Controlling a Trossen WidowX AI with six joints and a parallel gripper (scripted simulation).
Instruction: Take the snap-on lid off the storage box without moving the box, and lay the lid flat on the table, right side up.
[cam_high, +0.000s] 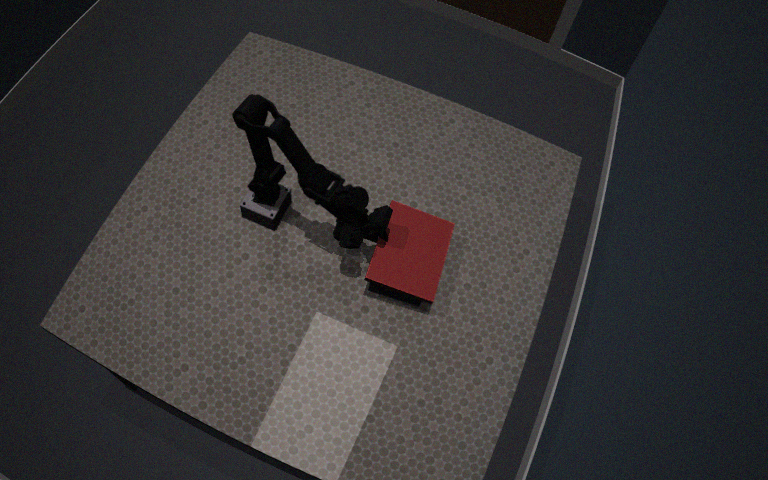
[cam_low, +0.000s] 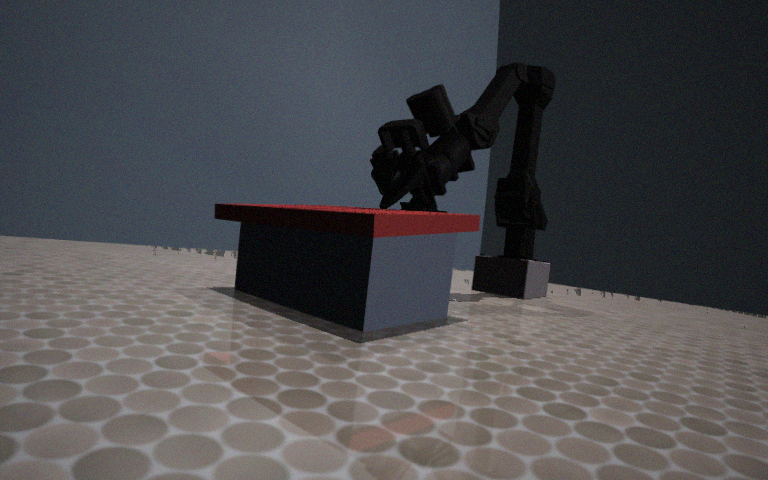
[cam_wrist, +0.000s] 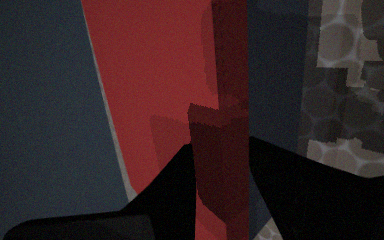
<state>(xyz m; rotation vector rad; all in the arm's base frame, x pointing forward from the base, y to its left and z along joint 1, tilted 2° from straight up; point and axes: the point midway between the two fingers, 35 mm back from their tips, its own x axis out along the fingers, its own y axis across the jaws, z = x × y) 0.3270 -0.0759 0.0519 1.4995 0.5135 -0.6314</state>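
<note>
My gripper tip is 80 mm short of the flat red lid and 10 mm to the left of it. The rest, counted from my gripper tip: blue-grey storage box (70 mm ahead, 60 mm below, 10 mm to the right).
</note>
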